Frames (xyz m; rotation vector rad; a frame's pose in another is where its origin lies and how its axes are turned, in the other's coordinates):
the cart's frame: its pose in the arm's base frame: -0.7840 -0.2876 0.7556 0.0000 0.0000 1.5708
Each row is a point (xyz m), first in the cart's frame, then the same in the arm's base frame.
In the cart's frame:
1: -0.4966 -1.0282 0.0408
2: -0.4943 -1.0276 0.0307
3: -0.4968 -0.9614 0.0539
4: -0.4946 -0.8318 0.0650
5: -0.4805 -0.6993 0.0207
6: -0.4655 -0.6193 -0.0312
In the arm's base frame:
1: 0.2442 -0.7842 0.7964
2: 0.2436 -0.7819 0.7863
3: 0.1774 -0.7844 0.8095
4: 0.0478 -0.7822 0.8206
5: -0.0847 -0.7681 0.7763
6: -0.1647 -0.7531 0.7244

